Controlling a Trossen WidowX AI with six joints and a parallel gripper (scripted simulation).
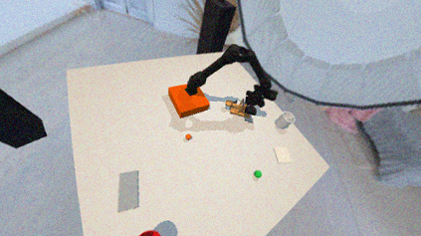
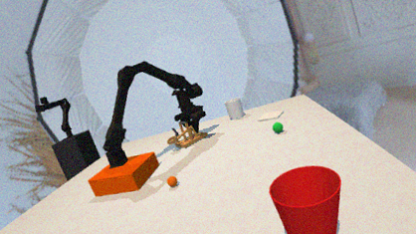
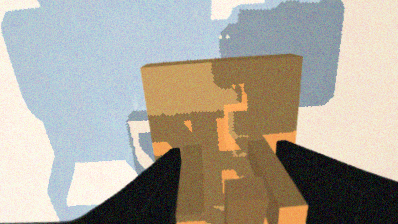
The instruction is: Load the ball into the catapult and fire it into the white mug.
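The orange ball lies 6 cm behind my gripper tip, 44 cm to the right of it and 2 cm below it. The rest, counted from my gripper tip: white mug (23 cm ahead, 18 cm to the left); catapult (7 cm behind, 3 cm to the right, 2 cm above); white flat pad (37 cm ahead, 2 cm to the right, 3 cm below).
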